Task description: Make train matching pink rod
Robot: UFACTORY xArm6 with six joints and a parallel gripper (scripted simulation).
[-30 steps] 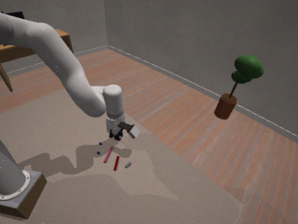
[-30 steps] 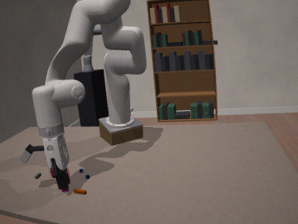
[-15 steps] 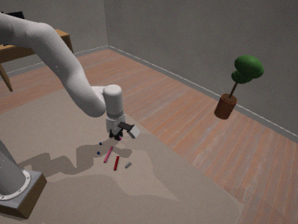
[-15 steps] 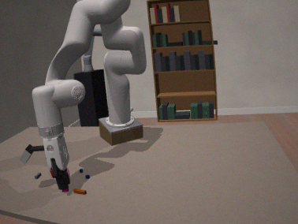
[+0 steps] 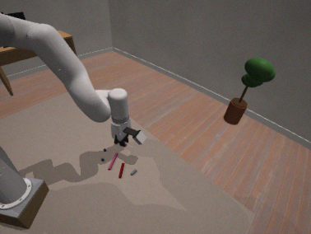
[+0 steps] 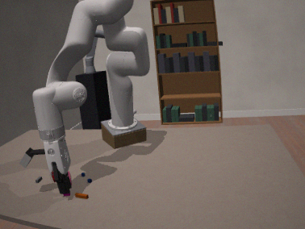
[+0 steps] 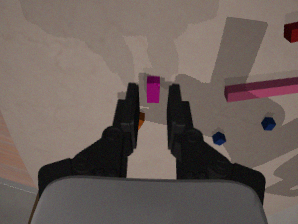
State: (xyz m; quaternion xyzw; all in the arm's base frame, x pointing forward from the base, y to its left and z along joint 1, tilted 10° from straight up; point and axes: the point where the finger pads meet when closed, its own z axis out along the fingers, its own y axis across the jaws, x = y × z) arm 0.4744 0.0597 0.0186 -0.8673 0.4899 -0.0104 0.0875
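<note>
The magenta rod is 30 mm below my hand. The rest, counted from my hand: orange rod: 10 mm behind, 50 mm to the left, 30 mm below; then red rod: 70 mm behind, 130 mm to the right, 30 mm below; then pink rod: 90 mm behind, 60 mm to the right, 30 mm below.
</note>
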